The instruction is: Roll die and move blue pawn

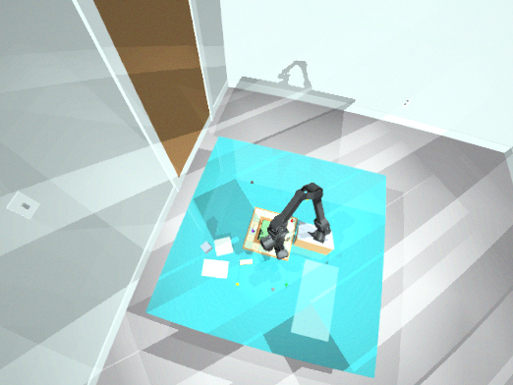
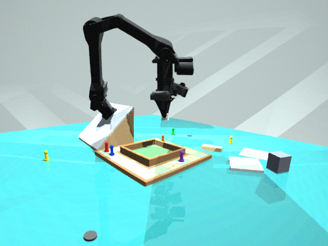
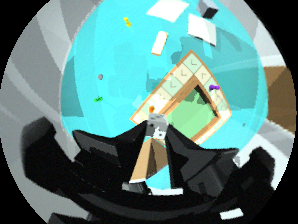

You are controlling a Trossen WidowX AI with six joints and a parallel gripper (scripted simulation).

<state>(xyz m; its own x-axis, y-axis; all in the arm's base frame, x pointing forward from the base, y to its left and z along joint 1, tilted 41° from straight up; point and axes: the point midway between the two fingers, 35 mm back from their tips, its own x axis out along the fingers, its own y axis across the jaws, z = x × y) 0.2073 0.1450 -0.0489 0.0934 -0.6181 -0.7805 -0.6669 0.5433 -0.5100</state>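
My gripper tip is 10 mm short of the blue pawn, 220 mm to the left of it and 90 mm above it. From my gripper tip the other things lie so: orange pawn 20 mm behind, 90 mm below; then white die right at my gripper tip; then green tray 60 mm ahead, 100 mm to the right, 110 mm below.
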